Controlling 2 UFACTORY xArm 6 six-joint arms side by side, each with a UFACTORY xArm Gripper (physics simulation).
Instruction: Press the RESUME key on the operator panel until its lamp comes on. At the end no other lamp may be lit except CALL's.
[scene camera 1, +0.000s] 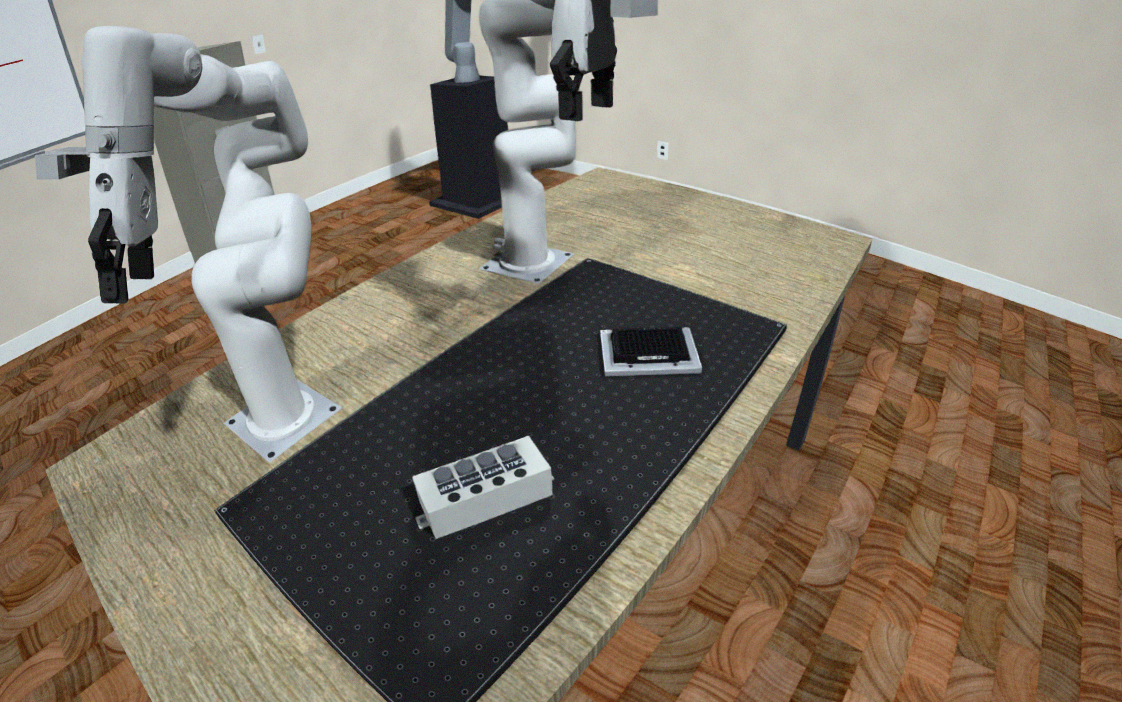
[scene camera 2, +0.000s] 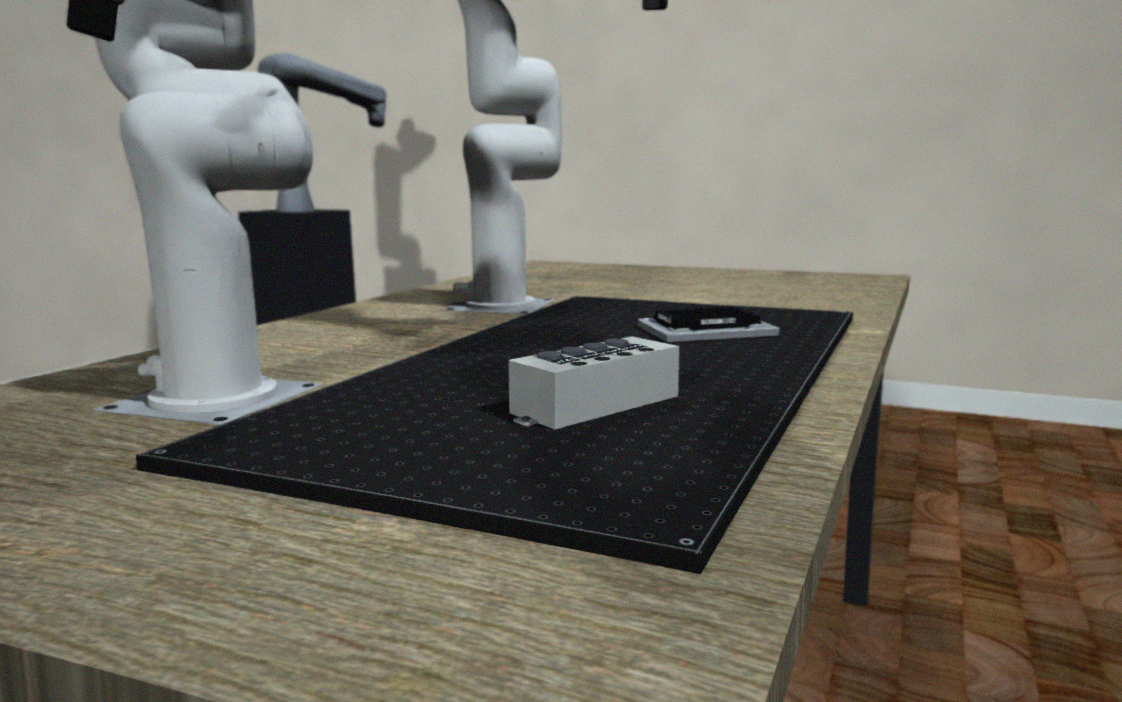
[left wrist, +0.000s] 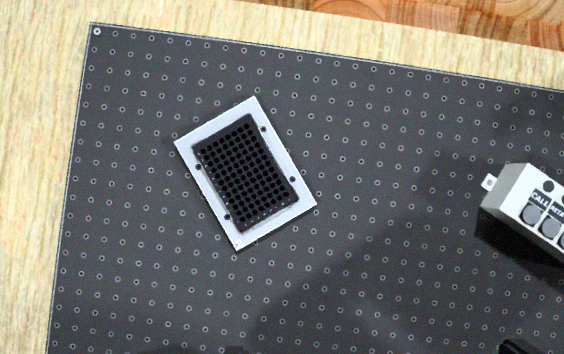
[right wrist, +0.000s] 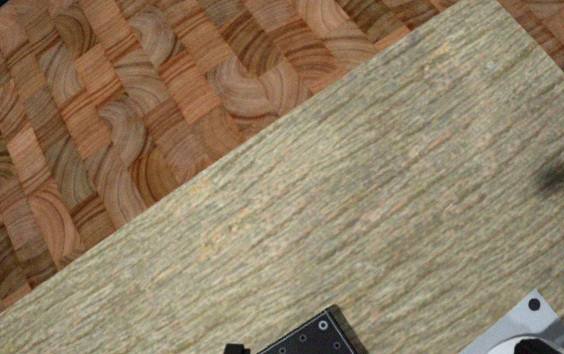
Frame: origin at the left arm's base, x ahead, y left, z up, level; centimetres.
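Where they show: left gripper, fingertip midpoint: (scene camera 1: 587, 113) (scene camera 2: 648, 3); right gripper, fingertip midpoint: (scene camera 1: 129, 290) (scene camera 2: 93, 16); left arm's base at its link origin: (scene camera 1: 527, 261) (scene camera 2: 500, 304); right arm's base at its link origin: (scene camera 1: 281, 416) (scene camera 2: 215, 396).
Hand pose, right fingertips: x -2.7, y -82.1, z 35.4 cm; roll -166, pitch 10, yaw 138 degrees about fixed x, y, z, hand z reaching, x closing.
Things, the pixels of their top centre, and the offset from my right fingertips. Level surfaces: height alone.
- white operator panel at its top centre: (scene camera 2: 596, 349) (scene camera 1: 480, 471) dx +35.4, dy +19.2, dz -28.6 cm
- SKIP key at its top centre: (scene camera 2: 549, 353) (scene camera 1: 442, 473) dx +31.4, dy +16.5, dz -28.6 cm
- CALL key at its top centre: (scene camera 2: 616, 340) (scene camera 1: 507, 450) (left wrist: 532, 214) dx +36.4, dy +24.0, dz -28.6 cm
- second key at its top centre: (scene camera 2: 573, 349) (scene camera 1: 464, 466) dx +33.1, dy +19.0, dz -28.6 cm
- RETRY at its top centre: (scene camera 2: 595, 344) (scene camera 1: 485, 458) (left wrist: 551, 228) dx +34.8, dy +21.5, dz -28.6 cm
- black multi-well block at its top centre: (left wrist: 244, 172) (scene camera 2: 706, 313) (scene camera 1: 650, 341) dx +41.9, dy +59.4, dz -31.5 cm
- board at its surface level: dz -34.1 cm
- wooden table at its surface level: dz -35.4 cm
The white operator panel (scene camera 1: 493, 508) (scene camera 2: 616, 395) (left wrist: 517, 187) stands on the black perforated board, with round grey keys and a dark lamp spot by each. The SKIP key (scene camera 1: 444, 475) is at its left end and the CALL key (scene camera 1: 508, 451) (left wrist: 531, 214) at its right end in scene camera 1. The second key (scene camera 1: 465, 468) from the left has a label too small to read surely; RETRY (scene camera 1: 486, 460) (left wrist: 550, 227) is beside CALL. No lamp looks lit. My left gripper (scene camera 1: 586, 99) is open, high beyond the panel. My right gripper (scene camera 1: 127, 275) is open, high at the left.
A black multi-well block (scene camera 1: 651, 344) (left wrist: 245, 172) sits on a light plate (scene camera 1: 608, 365) (left wrist: 186, 142) farther back on the board (scene camera 1: 529, 364) (scene camera 2: 397, 430). The wooden table (scene camera 1: 132, 529) (scene camera 2: 372, 596) carries both arm bases. A dark pedestal (scene camera 1: 465, 140) stands behind it.
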